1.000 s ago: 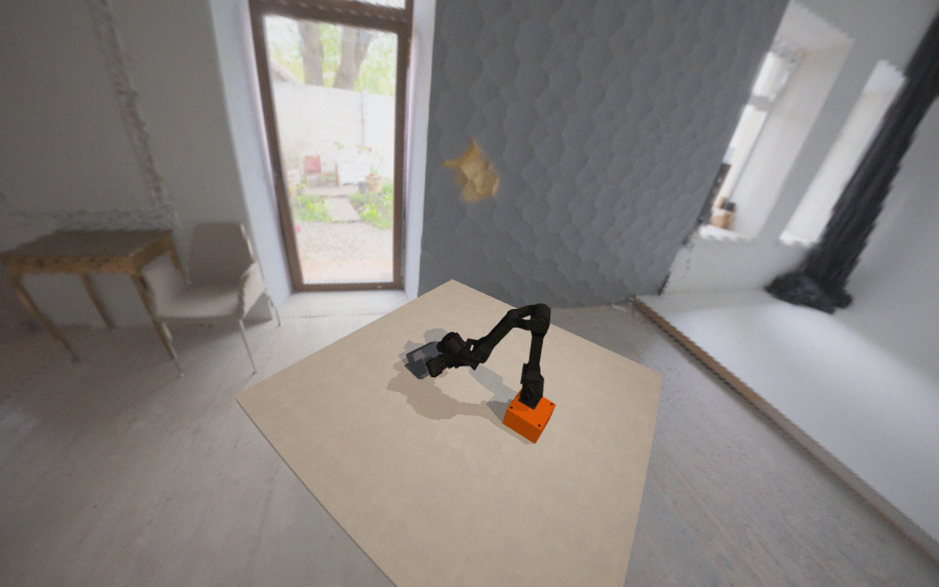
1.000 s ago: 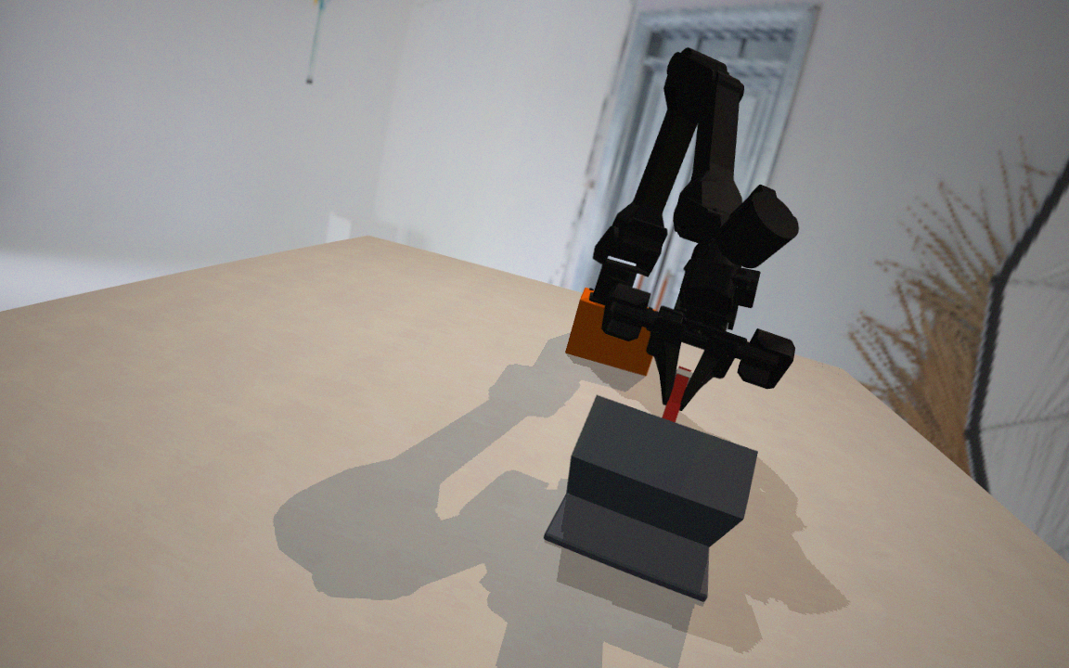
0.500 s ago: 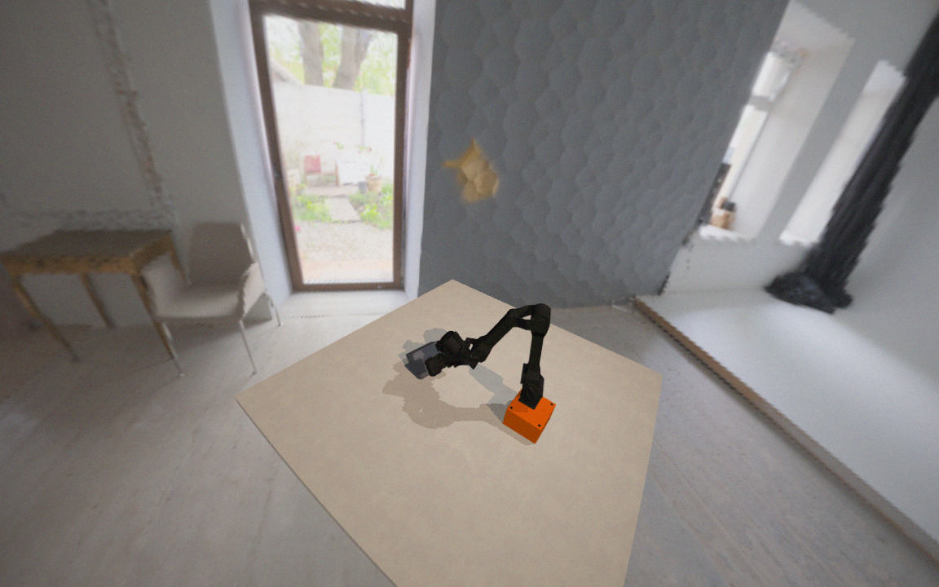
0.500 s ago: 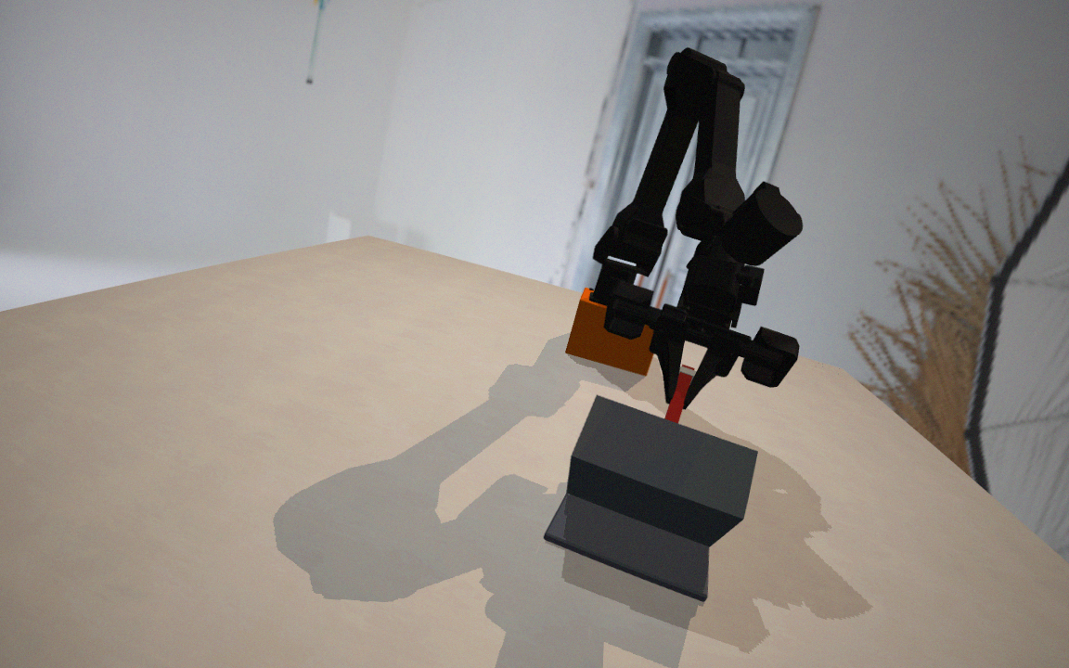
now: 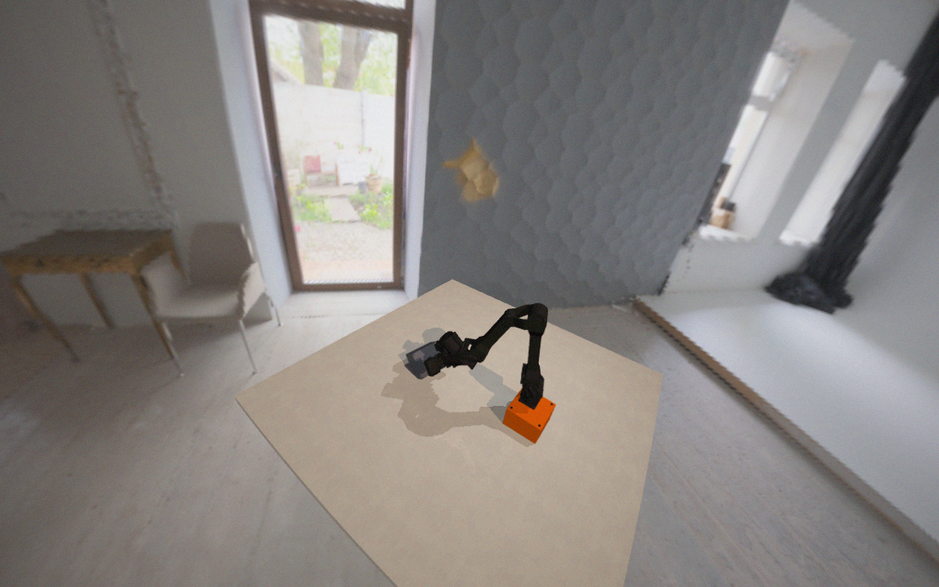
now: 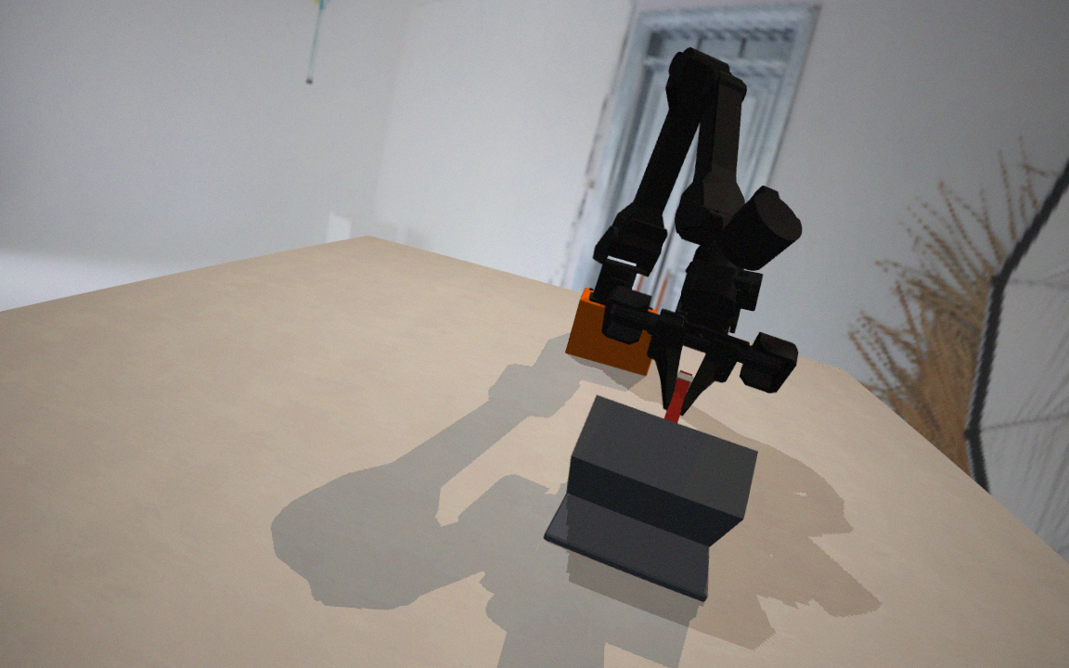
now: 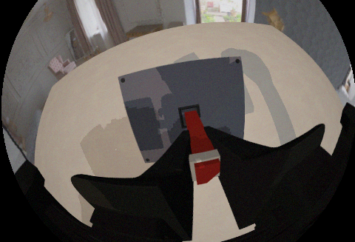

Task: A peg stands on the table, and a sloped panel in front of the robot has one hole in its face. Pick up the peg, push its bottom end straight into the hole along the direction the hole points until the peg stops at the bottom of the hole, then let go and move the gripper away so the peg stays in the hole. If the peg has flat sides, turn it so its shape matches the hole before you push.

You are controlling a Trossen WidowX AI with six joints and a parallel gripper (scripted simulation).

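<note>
The sloped dark grey panel lies 5 cm ahead of my gripper tip, 4 cm below it and 1 cm to the right of it. The rest, counted from my gripper tip: red peg (1 cm behind, 1 cm above).
</note>
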